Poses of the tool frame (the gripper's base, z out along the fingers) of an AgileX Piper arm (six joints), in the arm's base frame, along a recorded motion.
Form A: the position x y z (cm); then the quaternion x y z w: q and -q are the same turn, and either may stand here.
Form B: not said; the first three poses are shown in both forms.
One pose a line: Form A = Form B
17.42 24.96 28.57 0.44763 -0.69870 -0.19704 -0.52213 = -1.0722 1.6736 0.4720 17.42 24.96 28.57
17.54 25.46 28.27 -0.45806 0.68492 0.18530 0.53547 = -1.0910 1.6313 0.4413 17.54 25.46 28.27
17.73 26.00 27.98 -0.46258 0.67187 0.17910 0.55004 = -1.0949 1.5903 0.4239 17.73 26.00 27.98
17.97 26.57 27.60 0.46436 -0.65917 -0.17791 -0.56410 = -1.0927 1.5510 0.4186 17.97 26.57 27.60
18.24 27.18 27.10 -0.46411 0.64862 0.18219 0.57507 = -1.0871 1.5192 0.4267 18.24 27.18 27.10
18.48 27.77 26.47 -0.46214 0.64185 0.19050 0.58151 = -1.0796 1.4994 0.4450 18.48 27.77 26.47
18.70 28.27 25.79 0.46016 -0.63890 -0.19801 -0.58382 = -1.0739 1.4910 0.4621 18.70 28.27 25.79
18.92 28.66 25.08 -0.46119 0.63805 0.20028 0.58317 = -1.0766 1.4895 0.4675 18.92 28.66 25.08
